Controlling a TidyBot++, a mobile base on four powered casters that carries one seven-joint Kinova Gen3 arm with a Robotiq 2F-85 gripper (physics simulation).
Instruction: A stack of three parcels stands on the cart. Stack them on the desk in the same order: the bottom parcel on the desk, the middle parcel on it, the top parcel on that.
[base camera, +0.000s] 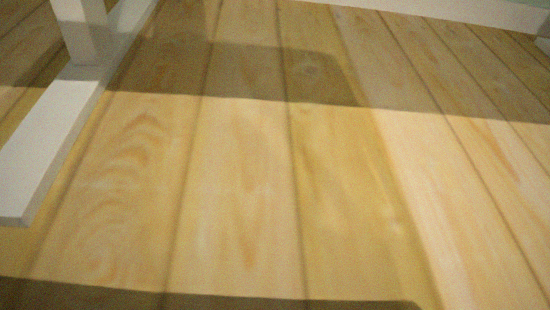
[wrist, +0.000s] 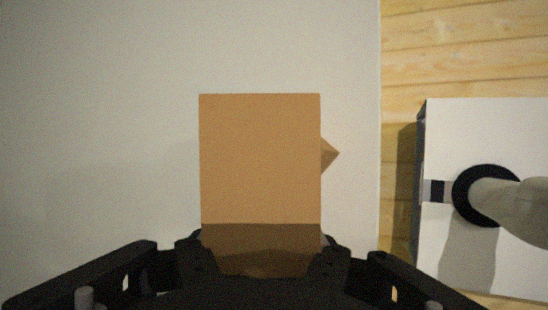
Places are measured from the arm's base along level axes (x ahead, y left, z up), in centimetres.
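Pixels of known places: gripper, fingertip midpoint: (wrist: 263, 239); arm's base at its link origin: (wrist: 488, 195).
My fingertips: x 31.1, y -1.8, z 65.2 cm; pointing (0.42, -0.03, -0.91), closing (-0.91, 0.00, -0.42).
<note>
For each thing: its top centre in the pictures, then the offset to it from my fingertips. Level surfaces: height alone.
- orange-brown parcel at its top centre: (wrist: 221, 246) dx -0.8, dy -1.4, dz +5.9 cm
- pale desk top at its surface level: dz -9.9 cm
- brown parcel at its top centre: (wrist: 263, 173) dx +2.0, dy -3.8, dz -3.9 cm
- wooden floor at its surface level: dz -104.9 cm
My gripper (wrist: 263, 239) is shut on an orange-brown parcel (wrist: 260, 160), which it holds over the pale desk top (wrist: 100, 75) in the wrist view. A corner of another brown parcel (wrist: 328, 154) shows past the right side of the held parcel, lower down; the rest of it is hidden under the held one. I cannot tell whether a third parcel is beneath. The cart does not show clearly in either view.
The desk's edge runs down the right of the wrist view, with wooden floor (wrist: 465, 45) beyond it. My white base (wrist: 480, 135) with the arm's foot (wrist: 480, 220) stands at the right. In the base camera view a white leg with a foot bar (base camera: 50, 130) stands at the left.
</note>
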